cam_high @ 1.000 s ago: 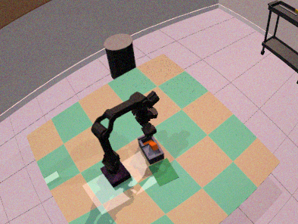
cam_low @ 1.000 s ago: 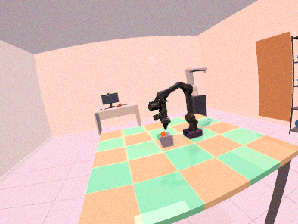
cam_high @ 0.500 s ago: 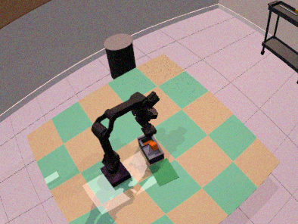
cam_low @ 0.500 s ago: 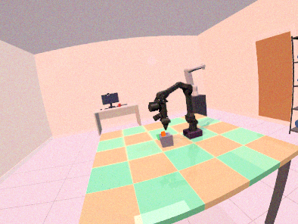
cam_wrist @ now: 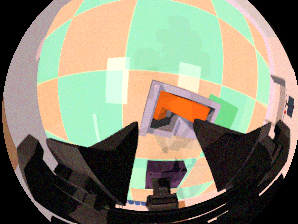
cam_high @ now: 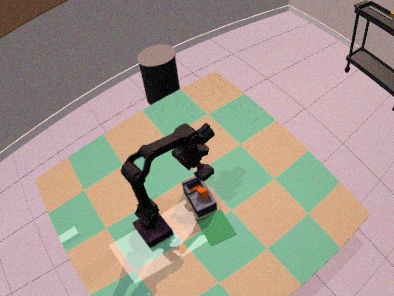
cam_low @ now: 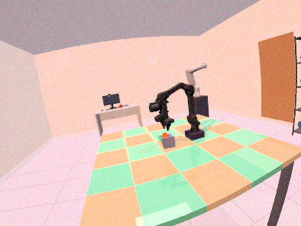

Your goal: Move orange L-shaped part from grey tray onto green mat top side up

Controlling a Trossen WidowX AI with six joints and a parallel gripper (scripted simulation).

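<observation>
The orange L-shaped part is 20 mm behind my gripper tip, 30 mm to the right of it and 100 mm below it. The rest, counted from my gripper tip: green mat: 60 mm behind, 200 mm to the right, 160 mm below; then tray: 20 mm behind, 50 mm to the right, 160 mm below.
</observation>
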